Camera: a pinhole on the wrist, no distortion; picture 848 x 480 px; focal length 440.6 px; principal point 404.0 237.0 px. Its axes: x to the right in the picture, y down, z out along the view. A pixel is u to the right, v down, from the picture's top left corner.
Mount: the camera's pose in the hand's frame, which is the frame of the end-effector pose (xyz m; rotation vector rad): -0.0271 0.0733 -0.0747 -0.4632 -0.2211 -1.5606
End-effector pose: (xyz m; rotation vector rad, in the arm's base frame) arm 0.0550 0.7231 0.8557 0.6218 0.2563 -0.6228
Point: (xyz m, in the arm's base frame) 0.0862 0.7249 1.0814
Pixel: 512 94
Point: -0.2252 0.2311 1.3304
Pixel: outside the picture
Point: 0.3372 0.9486 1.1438
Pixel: 34 214
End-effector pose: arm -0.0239 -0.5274 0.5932 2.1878 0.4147 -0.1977
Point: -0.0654 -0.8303 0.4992
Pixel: 598 95
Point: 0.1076 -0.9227 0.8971
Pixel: 39 142
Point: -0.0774 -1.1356 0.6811
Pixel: 345 22
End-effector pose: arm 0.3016 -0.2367 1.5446 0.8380 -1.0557 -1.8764
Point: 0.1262 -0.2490 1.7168
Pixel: 557 309
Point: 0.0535 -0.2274 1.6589
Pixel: 692 338
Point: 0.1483 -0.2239 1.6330
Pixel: 714 317
